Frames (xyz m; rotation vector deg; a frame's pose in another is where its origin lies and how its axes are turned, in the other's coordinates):
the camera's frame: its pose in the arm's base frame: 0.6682 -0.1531 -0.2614 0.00 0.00 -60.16
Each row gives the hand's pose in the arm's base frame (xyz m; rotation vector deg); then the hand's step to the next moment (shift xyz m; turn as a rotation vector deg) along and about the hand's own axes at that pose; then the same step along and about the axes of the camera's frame.
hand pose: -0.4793 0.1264 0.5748 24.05 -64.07 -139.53
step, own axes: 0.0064 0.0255 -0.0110 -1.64 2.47 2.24
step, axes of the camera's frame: 0.0247 -0.0076 0.0121 -0.17 1.32 3.47
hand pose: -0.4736 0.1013 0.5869 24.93 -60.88 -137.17
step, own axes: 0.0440 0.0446 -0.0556 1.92 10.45 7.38
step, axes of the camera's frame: 0.0737 -0.0394 -0.0063 1.37 -3.00 12.51
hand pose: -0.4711 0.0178 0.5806 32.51 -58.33 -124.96
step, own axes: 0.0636 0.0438 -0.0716 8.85 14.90 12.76
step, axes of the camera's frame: 0.0975 -0.0366 -0.0153 1.98 -10.75 18.54
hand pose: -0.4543 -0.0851 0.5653 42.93 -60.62 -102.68
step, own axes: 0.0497 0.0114 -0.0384 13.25 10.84 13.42
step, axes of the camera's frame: 0.0607 -0.0171 -0.0099 2.46 -15.58 14.98
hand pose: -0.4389 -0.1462 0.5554 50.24 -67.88 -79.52
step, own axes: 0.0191 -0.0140 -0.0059 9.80 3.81 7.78
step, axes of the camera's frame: 0.0173 -0.0112 -0.0130 2.86 -10.99 6.50
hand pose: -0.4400 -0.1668 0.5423 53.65 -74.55 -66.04
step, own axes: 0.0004 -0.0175 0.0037 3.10 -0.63 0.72
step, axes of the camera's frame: 0.0005 -0.0066 -0.0166 2.16 -2.42 0.13
